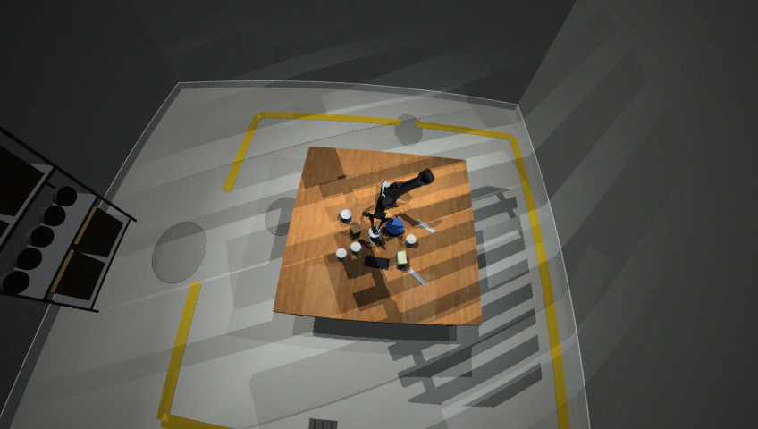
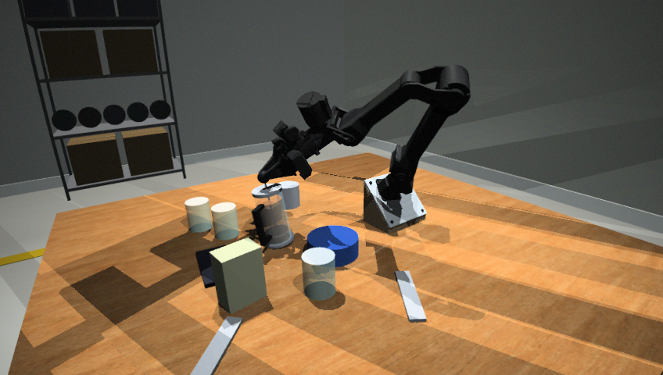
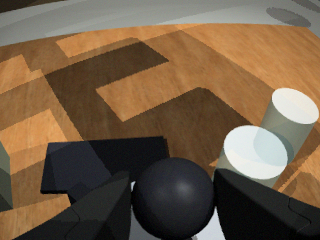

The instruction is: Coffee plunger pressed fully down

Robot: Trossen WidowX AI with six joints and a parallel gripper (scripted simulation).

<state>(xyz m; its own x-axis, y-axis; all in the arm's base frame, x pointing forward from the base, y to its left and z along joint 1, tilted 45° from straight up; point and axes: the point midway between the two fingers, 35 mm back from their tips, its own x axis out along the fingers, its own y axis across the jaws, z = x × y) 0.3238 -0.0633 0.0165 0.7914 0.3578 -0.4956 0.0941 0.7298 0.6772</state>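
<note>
Now: gripper tip 90 mm above the coffee press, 10 mm to the right of it and 10 mm past it. Also, from my gripper tip: cream box: 190 mm to the left, 120 mm below, 110 mm ahead; then blue disc: 150 mm below, 120 mm to the left, 120 mm behind; then dark flat slab: 170 mm below, 140 mm ahead, 50 mm to the left.
</note>
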